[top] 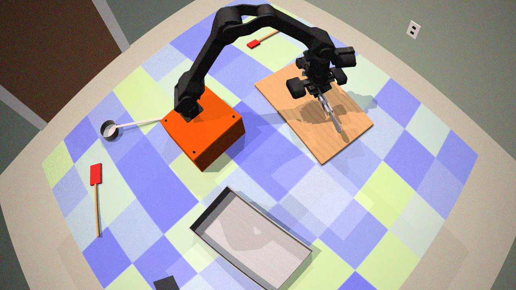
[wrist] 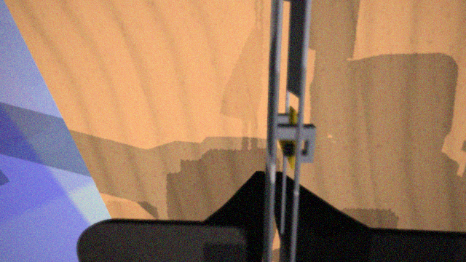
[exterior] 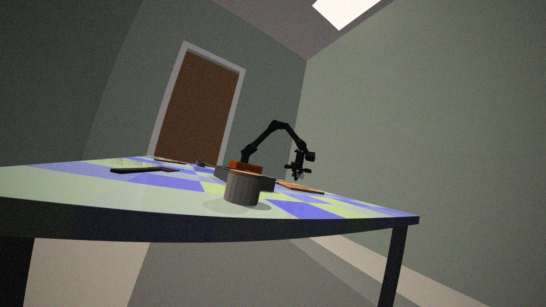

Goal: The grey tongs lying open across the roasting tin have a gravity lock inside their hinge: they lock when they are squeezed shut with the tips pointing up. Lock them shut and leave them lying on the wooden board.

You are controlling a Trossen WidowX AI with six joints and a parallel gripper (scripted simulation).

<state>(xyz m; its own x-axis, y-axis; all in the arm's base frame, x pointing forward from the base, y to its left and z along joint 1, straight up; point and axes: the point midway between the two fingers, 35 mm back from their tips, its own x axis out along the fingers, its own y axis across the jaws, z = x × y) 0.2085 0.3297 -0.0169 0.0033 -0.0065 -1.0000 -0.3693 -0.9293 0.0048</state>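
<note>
My gripper tip is now 3 cm past the yellow lock piece, 1 cm to the right of it and 4 cm below it. The rest, counted from my gripper tip: wooden board (4 cm below); then roasting tin (20 cm ahead, 45 cm to the right, 2 cm below); then flat dark object (25 cm ahead, 78 cm to the right, 4 cm below).
</note>
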